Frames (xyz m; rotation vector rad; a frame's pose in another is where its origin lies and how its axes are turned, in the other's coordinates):
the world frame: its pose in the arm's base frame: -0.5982 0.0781 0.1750 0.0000 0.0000 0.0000
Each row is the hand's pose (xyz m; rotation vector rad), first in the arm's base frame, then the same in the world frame.
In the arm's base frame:
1: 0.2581 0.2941 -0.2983 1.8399 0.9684 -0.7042
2: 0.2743 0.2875 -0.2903 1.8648 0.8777 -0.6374
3: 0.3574 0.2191 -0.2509 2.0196 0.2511 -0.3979
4: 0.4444 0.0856 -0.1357 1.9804 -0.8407 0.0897
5: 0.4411 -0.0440 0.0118 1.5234 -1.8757 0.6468
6: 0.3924 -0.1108 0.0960 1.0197 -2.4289 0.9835
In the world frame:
1: 0.8563 0.2160 -0.4733 1.8399 0.9684 -0.7042
2: 0.8725 0.2094 -0.4653 1.8648 0.8777 -0.6374
3: 0.9556 0.1410 -0.4259 2.0196 0.2511 -0.3979
4: 1.0426 0.0075 -0.3107 1.9804 -0.8407 0.0897
5: 1.0393 -0.1221 -0.1632 1.5234 -1.8757 0.6468
6: 0.9906 -0.1889 -0.0790 1.0197 -2.4289 0.9835

